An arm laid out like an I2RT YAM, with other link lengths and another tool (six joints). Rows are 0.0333 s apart.
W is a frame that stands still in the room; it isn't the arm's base.
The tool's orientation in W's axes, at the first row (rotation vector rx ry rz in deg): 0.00, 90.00, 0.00
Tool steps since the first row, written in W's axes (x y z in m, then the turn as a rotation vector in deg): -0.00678, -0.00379, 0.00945, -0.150, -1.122, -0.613; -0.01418, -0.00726, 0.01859, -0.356, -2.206, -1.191; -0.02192, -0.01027, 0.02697, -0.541, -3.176, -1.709; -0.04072, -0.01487, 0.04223, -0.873, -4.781, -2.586; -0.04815, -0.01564, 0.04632, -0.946, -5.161, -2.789; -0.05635, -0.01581, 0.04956, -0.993, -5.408, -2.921; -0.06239, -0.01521, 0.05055, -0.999, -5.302, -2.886; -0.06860, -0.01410, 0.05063, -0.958, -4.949, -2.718
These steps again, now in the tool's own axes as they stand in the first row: -0.00945, -0.00379, -0.00678, 0.613, -1.122, -0.150; -0.01859, -0.00726, -0.01418, 1.191, -2.206, -0.356; -0.02697, -0.01027, -0.02192, 1.709, -3.176, -0.541; -0.04223, -0.01487, -0.04072, 2.586, -4.781, -0.873; -0.04632, -0.01564, -0.04815, 2.789, -5.161, -0.946; -0.04956, -0.01581, -0.05635, 2.921, -5.408, -0.993; -0.05055, -0.01521, -0.06239, 2.886, -5.302, -0.999; -0.05063, -0.01410, -0.06860, 2.718, -4.949, -0.958
